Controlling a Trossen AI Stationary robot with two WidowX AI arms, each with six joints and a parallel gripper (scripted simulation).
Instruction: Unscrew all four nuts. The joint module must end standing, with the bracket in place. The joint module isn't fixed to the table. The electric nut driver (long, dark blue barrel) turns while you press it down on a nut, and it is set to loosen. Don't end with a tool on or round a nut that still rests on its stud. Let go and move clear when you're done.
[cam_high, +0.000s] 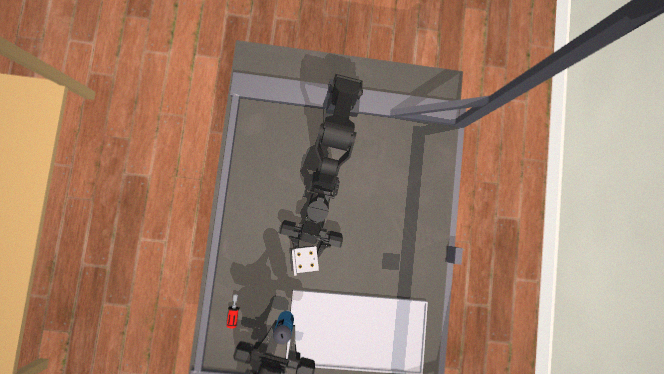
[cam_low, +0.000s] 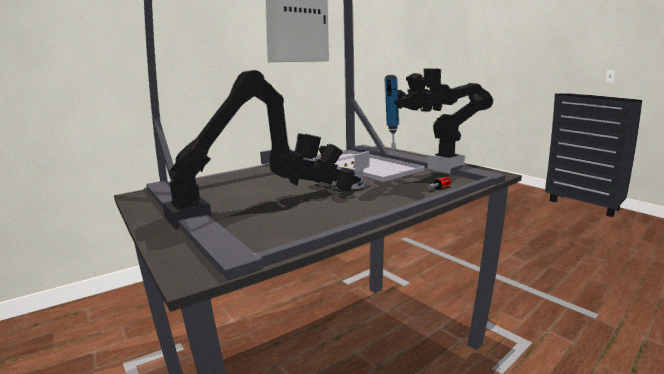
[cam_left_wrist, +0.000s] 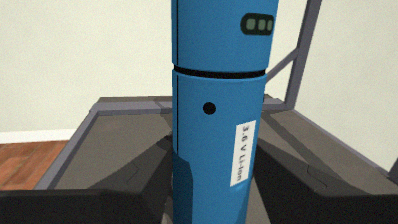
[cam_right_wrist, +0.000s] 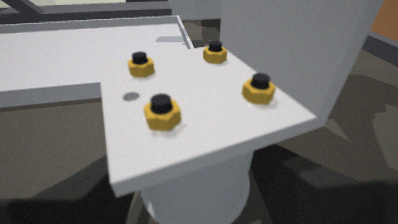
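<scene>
My right gripper is now 30 mm to the right of the joint module. From my right hand the other things lie so: grey socket 10 mm ahead, 180 mm to the left, 90 mm above; red-handled tool 170 mm ahead, 240 mm to the left, 20 mm below; white bracket 30 mm to the left, 40 mm above.
</scene>
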